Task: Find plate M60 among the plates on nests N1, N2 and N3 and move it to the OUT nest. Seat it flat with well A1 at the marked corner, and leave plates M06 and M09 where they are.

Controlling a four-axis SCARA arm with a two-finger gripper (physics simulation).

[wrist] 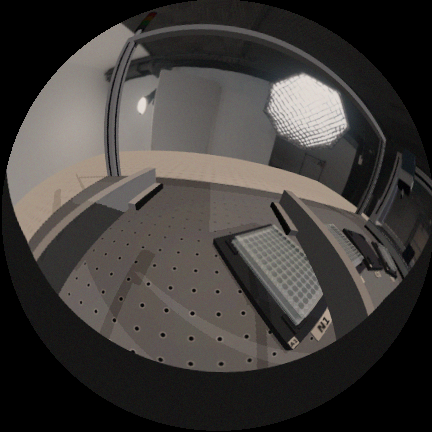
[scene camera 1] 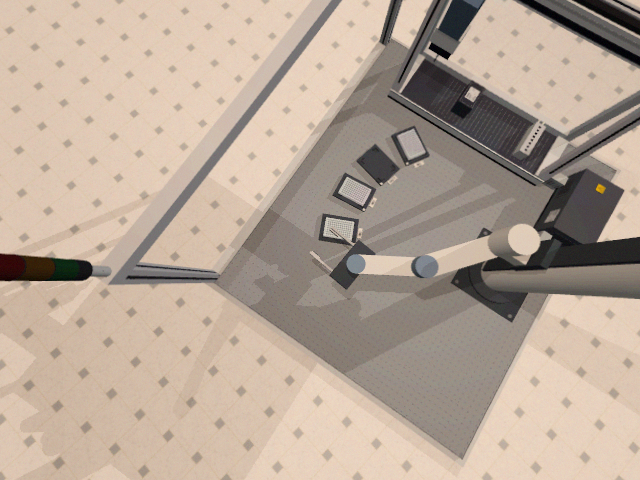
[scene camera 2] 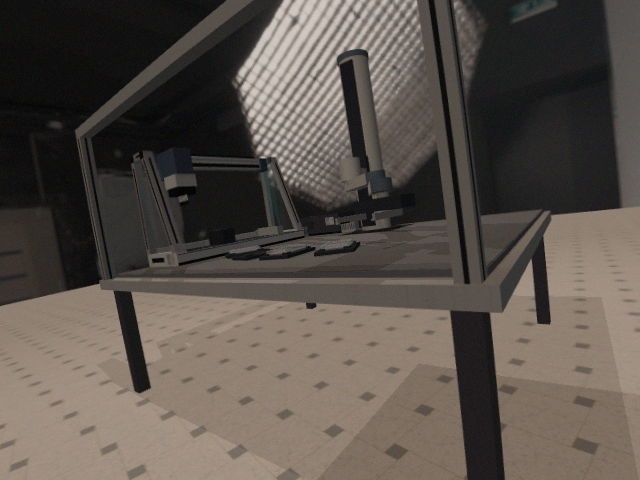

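Seen in the pictures: gripper, fingertip midpoint: (wrist: 218, 185) (scene camera 1: 320, 239) (scene camera 2: 354, 219); arm's base, origin of the base link: (scene camera 1: 495, 273).
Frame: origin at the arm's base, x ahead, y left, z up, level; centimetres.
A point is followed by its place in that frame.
Observation:
A white well plate (scene camera 1: 338, 228) {x 68.9, y 22.9, z 3.9 cm} (scene camera 2: 338, 246) {x 73.7, y 26.7, z 3.2 cm} (wrist: 275, 265) {x 68.0, y 24.8, z 3.7 cm} lies flat on the nest labelled N1 (wrist: 255, 288) {x 66.0, y 27.4, z 2.5 cm}, with an A1 label at one corner. A second plate (scene camera 1: 354, 191) {x 72.2, y 4.7, z 3.6 cm} (wrist: 344, 241) {x 72.1, y 2.7, z 3.7 cm} sits on the neighbouring nest. A dark nest (scene camera 1: 377, 164) {x 70.5, y -12.6, z 2.5 cm} beyond it holds no plate. Another plate (scene camera 1: 410, 145) {x 62.8, y -28.3, z 3.9 cm} sits on the nest nearest the gantry. No plate ID or OUT label is readable. My gripper (scene camera 1: 321, 241) {x 72.0, y 32.3, z 10.5 cm} (wrist: 218, 185) {x 72.0, y 32.3, z 10.5 cm} is open and empty. It hangs above the table beside N1, with one finger over that plate in scene camera 1; in the wrist view this finger hides part of the plate.
A gantry with a dark deck (scene camera 1: 439, 98) {x 63.8, y -54.0, z 6.2 cm} stands beyond the nests, bearing a small dark block (scene camera 1: 467, 101) {x 53.1, y -53.5, z 13.1 cm} and a pale strip with holes (scene camera 1: 532, 139) {x 20.5, y -55.8, z 10.9 cm}. A dark box (scene camera 1: 584, 206) {x -10.0, y -39.6, z 12.8 cm} stands near the arm's base. Frame posts (wrist: 114, 110) {x 101.5, y 68.4, z 25.2 cm} (scene camera 2: 457, 155) {x 104.4, y 71.2, z 18.8 cm} rise at the table edge.

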